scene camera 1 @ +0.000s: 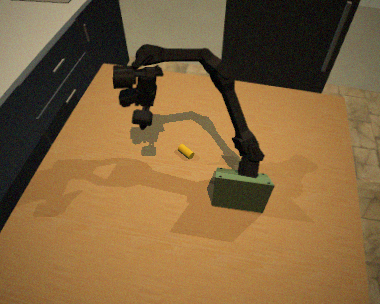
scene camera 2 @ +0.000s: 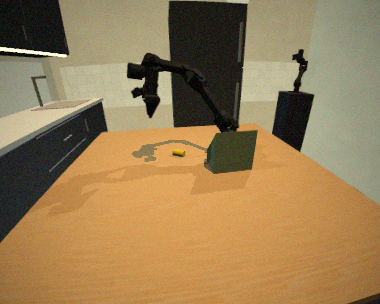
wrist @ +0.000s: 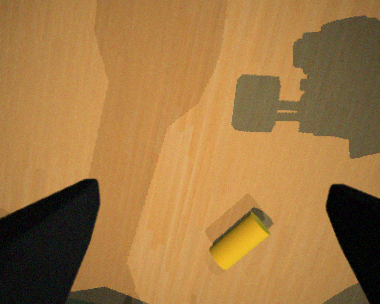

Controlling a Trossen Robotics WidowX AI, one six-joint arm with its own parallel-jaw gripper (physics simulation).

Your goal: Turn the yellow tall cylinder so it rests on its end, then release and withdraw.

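Note:
The yellow cylinder [scene camera 1: 186, 151] [scene camera 2: 178, 153] [wrist: 240, 241] lies on its side on the wooden table, between the green base block and the arm's shadow in scene camera 1. In the wrist view it lies slantwise, low and right of centre, framed between the two dark fingers but far below them. My gripper [scene camera 1: 143, 125] [scene camera 2: 151, 114] [wrist: 214, 193] is open and empty. It points down and hangs high above the table, to the left of the cylinder in both scene views. The fingers overlap in the scene views, so their gap shows in the wrist view.
The green base block [scene camera 1: 242, 192] [scene camera 2: 234, 152] carries the arm and stands on the wooden table [scene camera 1: 150, 260] [scene camera 2: 190, 240], right of the cylinder. Dark cabinets [scene camera 1: 60, 80] [scene camera 2: 55, 150] run along the table's left side. A second small arm [scene camera 2: 300, 70] stands on a dark pedestal behind the table.

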